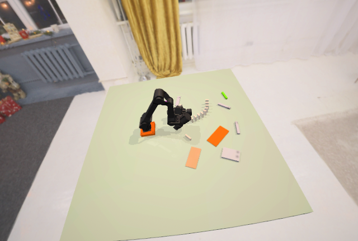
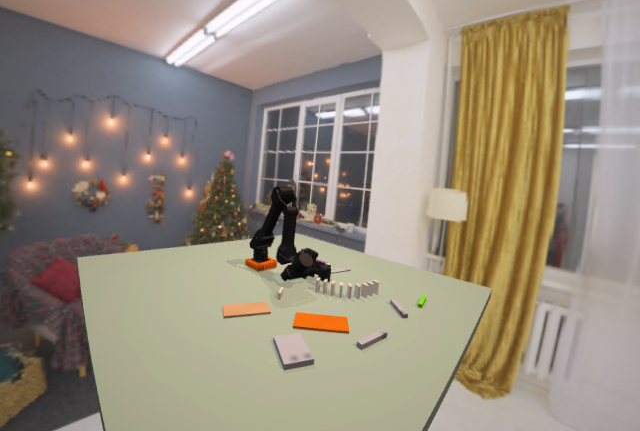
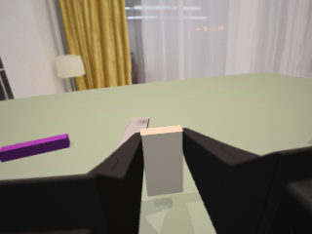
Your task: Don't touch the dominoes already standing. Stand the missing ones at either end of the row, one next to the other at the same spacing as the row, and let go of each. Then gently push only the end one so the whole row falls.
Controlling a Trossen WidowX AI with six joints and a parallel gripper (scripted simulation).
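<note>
Now: the peach plate 1 cm behind my gripper tip, 43 cm to the right of it and 5 cm below it. From my gripper tip the other things lie so: green stick: 40 cm ahead, 4 cm to the left, 5 cm below; then purple stick: 12 cm behind, 12 cm to the left, 5 cm below; then orange plate: 20 cm ahead, 33 cm to the right, 5 cm below.
</note>
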